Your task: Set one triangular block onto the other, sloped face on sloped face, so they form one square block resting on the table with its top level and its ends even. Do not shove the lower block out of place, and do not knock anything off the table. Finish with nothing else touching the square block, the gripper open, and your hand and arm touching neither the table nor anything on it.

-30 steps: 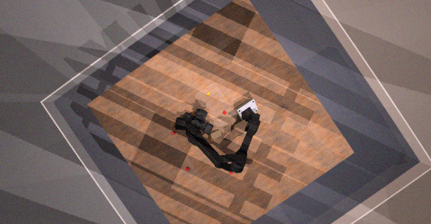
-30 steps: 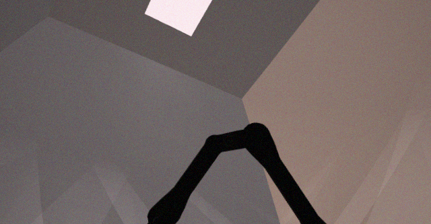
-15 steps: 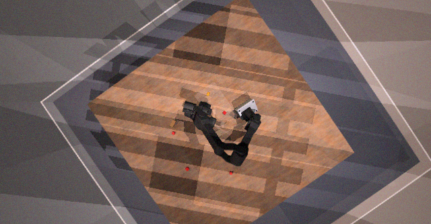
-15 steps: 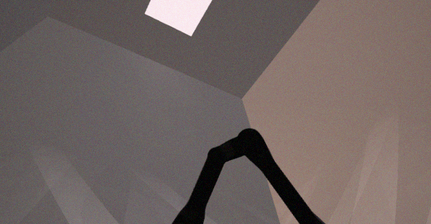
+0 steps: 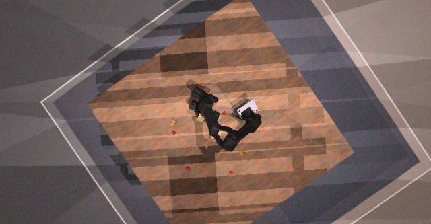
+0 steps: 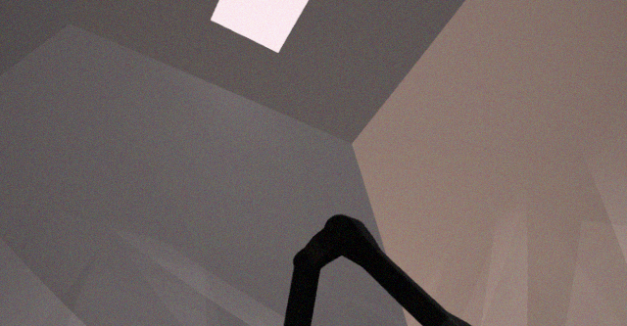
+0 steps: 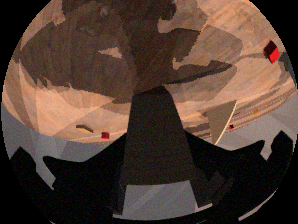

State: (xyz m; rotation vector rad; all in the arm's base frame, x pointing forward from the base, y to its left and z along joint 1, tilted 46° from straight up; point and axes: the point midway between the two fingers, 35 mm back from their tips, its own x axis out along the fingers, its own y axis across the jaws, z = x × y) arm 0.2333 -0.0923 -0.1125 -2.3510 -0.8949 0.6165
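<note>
My gripper tip is 1 cm below the tan triangular block.
</note>
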